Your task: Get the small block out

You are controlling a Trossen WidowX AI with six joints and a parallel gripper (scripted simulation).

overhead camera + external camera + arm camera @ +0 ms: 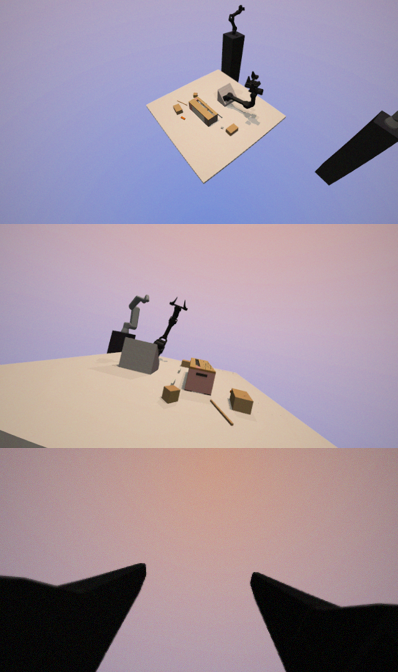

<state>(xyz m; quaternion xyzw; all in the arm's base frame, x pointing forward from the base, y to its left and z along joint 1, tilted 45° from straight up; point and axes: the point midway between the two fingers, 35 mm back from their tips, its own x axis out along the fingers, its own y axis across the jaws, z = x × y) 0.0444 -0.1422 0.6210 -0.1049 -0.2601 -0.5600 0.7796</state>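
Right now the long wooden box is 61 cm below my gripper tip, 33 cm to the right of it and 30 cm ahead of it. From my gripper tip the other things lie so: orange piece 66 cm below, 57 cm ahead, 41 cm to the right; grey block 66 cm below, 27 cm ahead, 3 cm to the right; brown cube 58 cm below, 31 cm ahead, 30 cm to the right.
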